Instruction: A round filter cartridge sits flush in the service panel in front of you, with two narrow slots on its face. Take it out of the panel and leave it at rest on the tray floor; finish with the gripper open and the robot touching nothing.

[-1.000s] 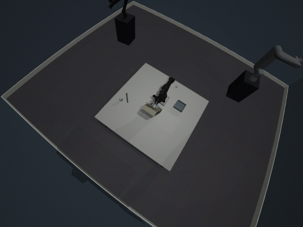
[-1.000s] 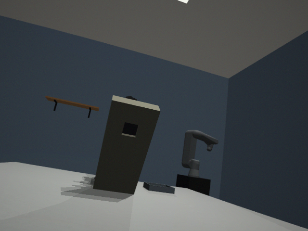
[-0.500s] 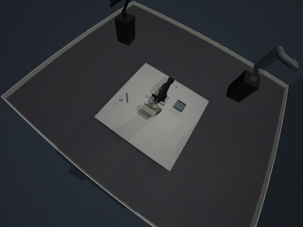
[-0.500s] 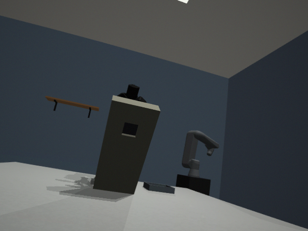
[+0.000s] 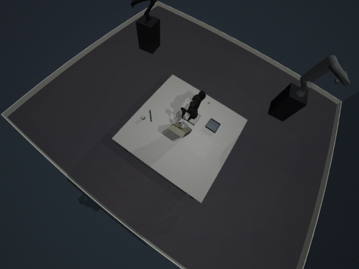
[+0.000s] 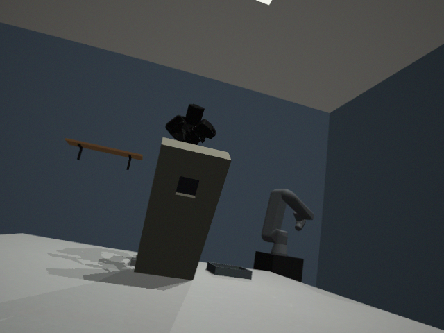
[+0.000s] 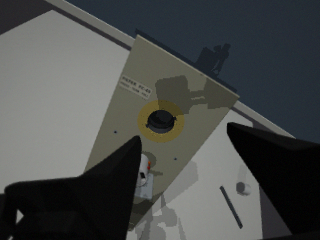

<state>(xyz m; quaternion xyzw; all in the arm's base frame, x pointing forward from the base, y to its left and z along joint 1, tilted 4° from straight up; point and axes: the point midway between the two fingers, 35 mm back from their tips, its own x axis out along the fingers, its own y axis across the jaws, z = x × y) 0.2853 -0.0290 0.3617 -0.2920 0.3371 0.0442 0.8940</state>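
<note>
The round filter cartridge is 10 mm behind my gripper tip and 160 mm below it. Round my gripper tip: square tray (310 mm behind, 330 mm to the left, 370 mm below); then small white piece (40 mm ahead, 530 mm to the right, 360 mm below).
</note>
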